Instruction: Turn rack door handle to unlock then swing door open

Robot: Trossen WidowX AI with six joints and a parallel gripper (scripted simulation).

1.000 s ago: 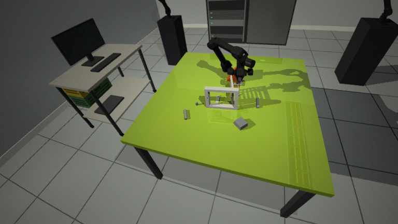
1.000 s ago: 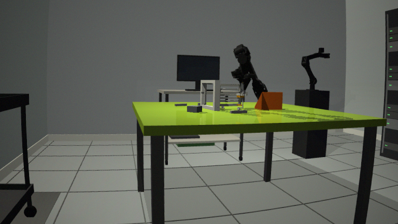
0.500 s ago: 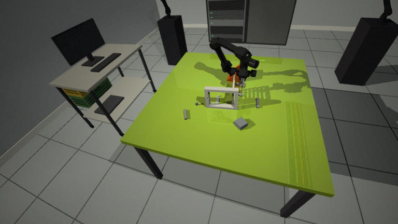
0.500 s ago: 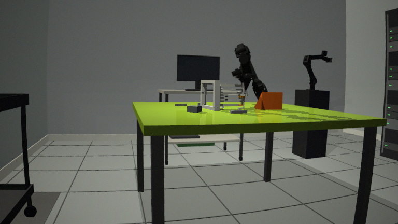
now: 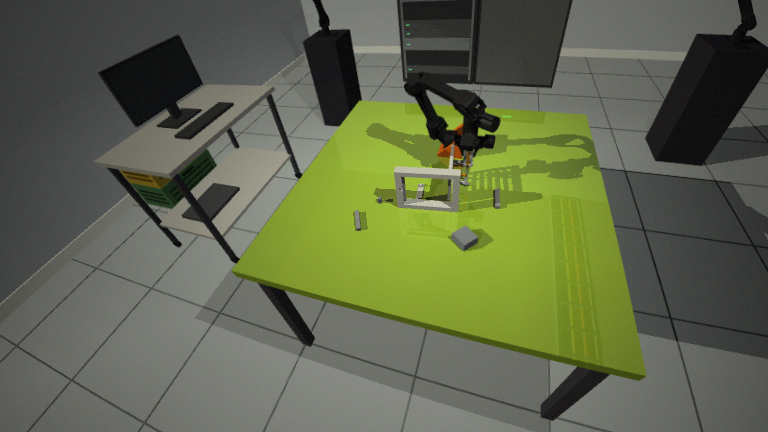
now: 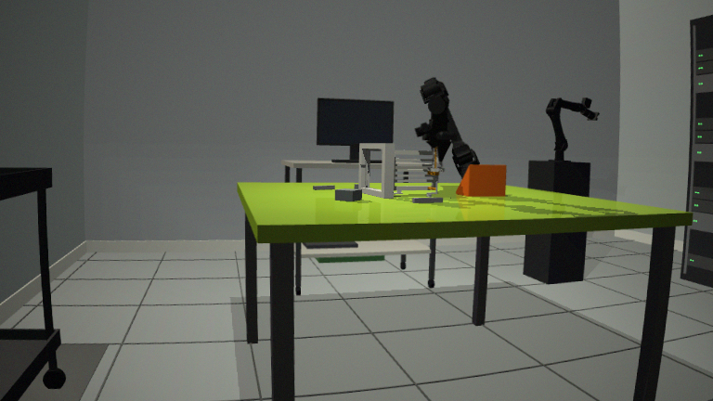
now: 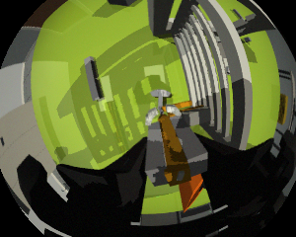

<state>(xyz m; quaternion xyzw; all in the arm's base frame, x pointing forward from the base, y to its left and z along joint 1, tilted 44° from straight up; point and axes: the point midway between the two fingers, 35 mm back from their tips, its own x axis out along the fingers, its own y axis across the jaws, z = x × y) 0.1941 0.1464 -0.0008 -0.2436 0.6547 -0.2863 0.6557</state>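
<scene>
Right now the door handle is 10 mm ahead of my gripper tip and 20 mm below it. The rest, counted from my gripper tip: small piece: 200 mm ahead, 320 mm to the right, 120 mm below.
</scene>
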